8 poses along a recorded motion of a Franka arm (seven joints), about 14 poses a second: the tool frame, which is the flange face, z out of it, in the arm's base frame.
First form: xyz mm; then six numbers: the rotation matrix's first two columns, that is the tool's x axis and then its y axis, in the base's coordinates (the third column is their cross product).
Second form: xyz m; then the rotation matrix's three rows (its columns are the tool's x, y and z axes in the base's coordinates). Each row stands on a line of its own. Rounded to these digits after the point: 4 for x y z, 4 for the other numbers.
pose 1, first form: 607.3 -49.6 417.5 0.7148 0.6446 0.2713 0.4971 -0.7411 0.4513
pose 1, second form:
0.6073 -0.0496 0.4175
0.7148 0.4971 0.4920
0.6446 -0.7411 -0.1877
0.2713 0.4513 -0.8502

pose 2, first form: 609.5 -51.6 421.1 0.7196 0.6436 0.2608 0.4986 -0.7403 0.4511
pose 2, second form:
0.6095 -0.0516 0.4211
0.7196 0.4986 0.4834
0.6436 -0.7403 -0.1946
0.2608 0.4511 -0.8536

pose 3, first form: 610.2 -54.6 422.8 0.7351 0.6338 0.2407 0.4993 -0.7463 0.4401
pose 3, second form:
0.6102 -0.0546 0.4228
0.7351 0.4993 0.4586
0.6338 -0.7463 -0.2033
0.2407 0.4401 -0.8651

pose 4, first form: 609.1 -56.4 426.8 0.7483 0.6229 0.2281 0.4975 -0.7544 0.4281
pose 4, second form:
0.6091 -0.0564 0.4268
0.7483 0.4975 0.4387
0.6229 -0.7544 -0.2069
0.2281 0.4281 -0.8744

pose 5, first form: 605.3 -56.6 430.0 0.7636 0.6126 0.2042 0.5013 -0.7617 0.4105
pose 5, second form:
0.6053 -0.0566 0.4300
0.7636 0.5013 0.4070
0.6126 -0.7617 -0.2111
0.2042 0.4105 -0.8887

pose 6, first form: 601.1 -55.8 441.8 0.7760 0.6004 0.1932 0.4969 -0.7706 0.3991
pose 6, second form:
0.6011 -0.0558 0.4418
0.7760 0.4969 0.3885
0.6004 -0.7706 -0.2137
0.1932 0.3991 -0.8963

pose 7, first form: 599.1 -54.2 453.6 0.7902 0.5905 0.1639 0.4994 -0.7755 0.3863
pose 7, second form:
0.5991 -0.0542 0.4536
0.7902 0.4994 0.3552
0.5905 -0.7755 -0.2234
0.1639 0.3863 -0.9077

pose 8, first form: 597.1 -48.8 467.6 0.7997 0.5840 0.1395 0.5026 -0.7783 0.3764
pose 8, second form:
0.5971 -0.0488 0.4676
0.7997 0.5026 0.3284
0.5840 -0.7783 -0.2309
0.1395 0.3764 -0.9159

